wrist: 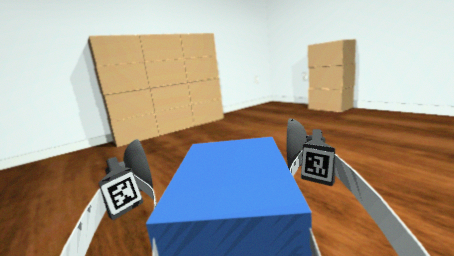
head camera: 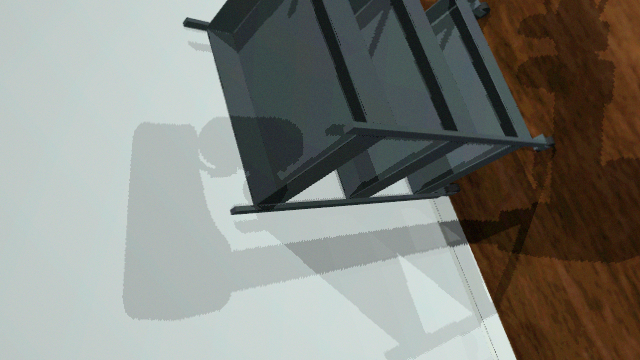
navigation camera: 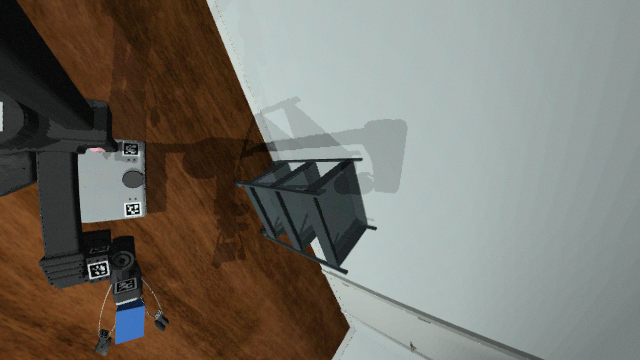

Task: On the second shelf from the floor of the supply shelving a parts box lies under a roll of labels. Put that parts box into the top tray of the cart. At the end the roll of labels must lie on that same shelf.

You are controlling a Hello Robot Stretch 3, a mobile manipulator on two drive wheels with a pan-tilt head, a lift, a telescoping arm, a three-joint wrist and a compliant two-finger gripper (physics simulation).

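Pixels of known places: gripper, fingertip midpoint: (navigation camera: 135, 341); robot's base, origin of the base link: (navigation camera: 132, 177).
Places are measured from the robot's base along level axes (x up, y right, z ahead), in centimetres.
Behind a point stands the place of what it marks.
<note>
My gripper (wrist: 217, 146) @(x 61.3, y 41.7, z -2.5 cm) (navigation camera: 130, 330) @(x 61.3, y 41.7, z -2.5 cm) is shut on the blue parts box (wrist: 229, 183) (navigation camera: 129, 319) @(x 62.4, y 33.9, z -2.9 cm) and holds it above the wooden floor, off to the side of my base (navigation camera: 111, 181) @(x 15.9, y 0.6, z -6.9 cm). The dark grey cart (head camera: 447, 135) @(x 53.1, y 4.2, z 52.2 cm) (navigation camera: 316, 159) @(x 48.1, y -11.4, z 82.1 cm) stands against the white wall, a short way in front of my base. Its top tray (head camera: 277, 80) @(x 66.3, y 15.4, z 84.6 cm) (navigation camera: 347, 205) @(x 66.3, y 14.3, z 88.8 cm) looks empty, with a shadow falling across it.
In the wrist view a large cardboard panel (wrist: 159, 84) leans on the wall and a stack of cardboard boxes (wrist: 331, 75) stands in the far corner. A closed door (navigation camera: 390, 310) @(x 73.9, y 116.8, z 153.6 cm) is in the wall beside the cart.
</note>
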